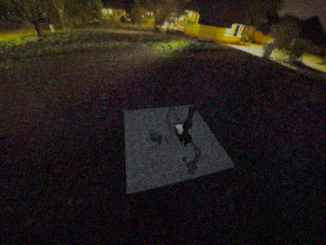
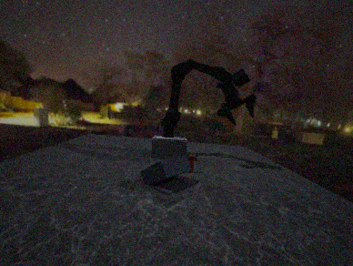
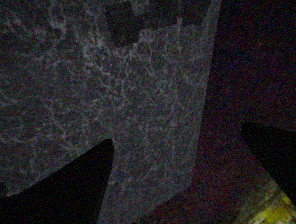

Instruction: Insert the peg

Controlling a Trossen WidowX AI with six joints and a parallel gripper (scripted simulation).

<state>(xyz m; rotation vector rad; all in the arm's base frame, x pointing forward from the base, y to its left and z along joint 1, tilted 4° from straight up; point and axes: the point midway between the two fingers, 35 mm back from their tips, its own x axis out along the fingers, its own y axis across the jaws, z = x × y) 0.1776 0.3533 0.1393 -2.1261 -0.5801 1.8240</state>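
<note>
Right now my gripper tip is 230 mm to the left of the reddish peg, 170 mm above it and 120 mm short of it. Round my gripper tip: grey panel block (320 mm to the right, 250 mm ahead, 180 mm below).
</note>
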